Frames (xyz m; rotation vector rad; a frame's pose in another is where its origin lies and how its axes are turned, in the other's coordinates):
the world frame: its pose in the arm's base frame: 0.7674 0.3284 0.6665 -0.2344 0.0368 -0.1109
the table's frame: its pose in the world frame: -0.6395 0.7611 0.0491 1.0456 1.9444 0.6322
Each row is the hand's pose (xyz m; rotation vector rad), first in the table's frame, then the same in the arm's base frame.
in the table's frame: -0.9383 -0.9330 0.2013 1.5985 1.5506 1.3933
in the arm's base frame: 0.1228 -0.1846 0.4706 -1.5959 -0.7370 -0.0957
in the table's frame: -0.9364 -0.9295 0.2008 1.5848 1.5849 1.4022
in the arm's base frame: 0.1237 -0.1809 0.4717 -1.5739 -0.7273 -0.1170
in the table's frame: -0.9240 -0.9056 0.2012 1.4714 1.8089 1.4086
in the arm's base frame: 0.1335 -0.1565 0.4778 -1.4208 -0.7074 -0.2496
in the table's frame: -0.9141 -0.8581 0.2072 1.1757 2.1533 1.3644
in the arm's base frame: 0.1608 -0.1202 0.4957 -1.1663 -0.7219 -0.4999
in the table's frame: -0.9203 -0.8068 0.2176 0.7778 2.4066 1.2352
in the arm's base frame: 0.1977 -0.0944 0.5232 -0.9177 -0.8029 -0.7691
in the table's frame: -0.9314 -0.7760 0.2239 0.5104 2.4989 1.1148
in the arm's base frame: 0.2218 -0.0846 0.5441 -0.7680 -0.8840 -0.9342
